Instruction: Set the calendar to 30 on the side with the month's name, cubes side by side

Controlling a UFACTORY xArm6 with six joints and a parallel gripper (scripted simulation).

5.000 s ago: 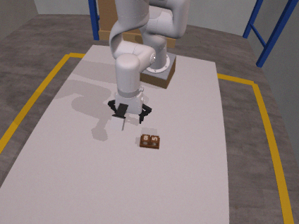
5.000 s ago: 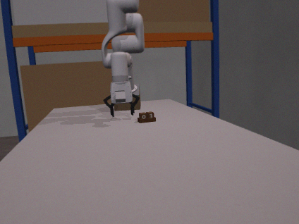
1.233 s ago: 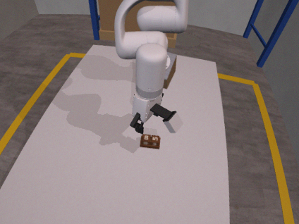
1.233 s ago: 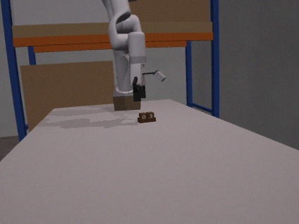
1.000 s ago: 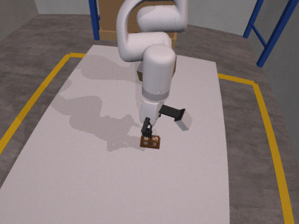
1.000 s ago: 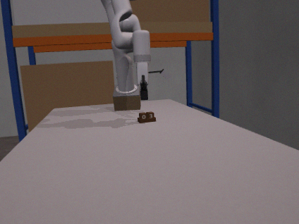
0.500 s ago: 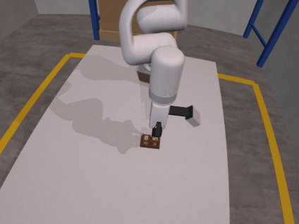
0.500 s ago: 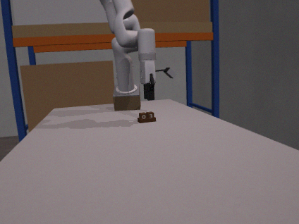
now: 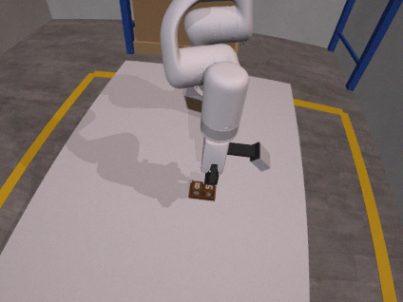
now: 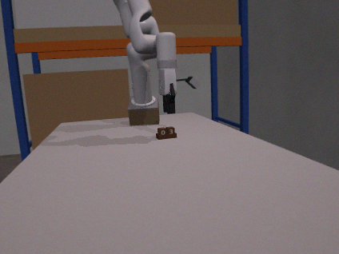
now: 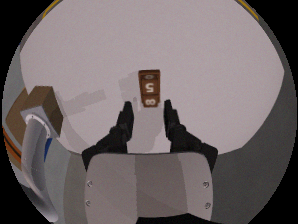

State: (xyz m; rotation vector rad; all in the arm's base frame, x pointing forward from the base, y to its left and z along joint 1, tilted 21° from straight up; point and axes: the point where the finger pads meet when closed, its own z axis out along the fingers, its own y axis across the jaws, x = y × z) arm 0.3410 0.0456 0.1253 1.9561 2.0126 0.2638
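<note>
My gripper is now 9 cm above the brown digit cube. The rest, counted from my hand: brown calendar tray 2 cm to the right, 11 cm below.
</note>
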